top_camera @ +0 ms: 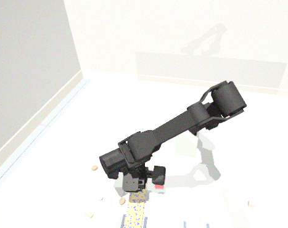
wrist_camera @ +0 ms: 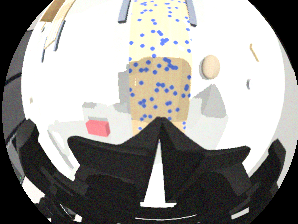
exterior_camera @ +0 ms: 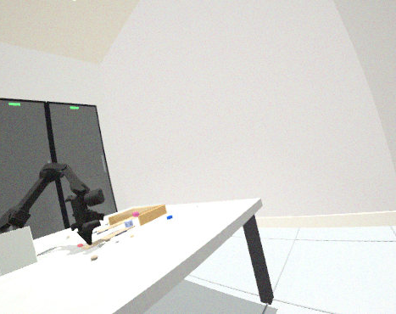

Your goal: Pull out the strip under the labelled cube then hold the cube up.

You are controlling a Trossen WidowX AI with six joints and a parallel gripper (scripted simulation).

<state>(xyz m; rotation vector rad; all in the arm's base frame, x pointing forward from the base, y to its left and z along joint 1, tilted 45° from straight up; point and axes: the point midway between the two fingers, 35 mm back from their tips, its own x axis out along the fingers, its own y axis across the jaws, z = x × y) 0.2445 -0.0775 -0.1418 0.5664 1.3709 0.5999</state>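
Right now my gripper tip is 20 cm short of the labelled cube, 3 cm to the right of it and 2 cm below it. Also, from my gripper tip: blue block 34 cm ahead, 14 cm to the right.
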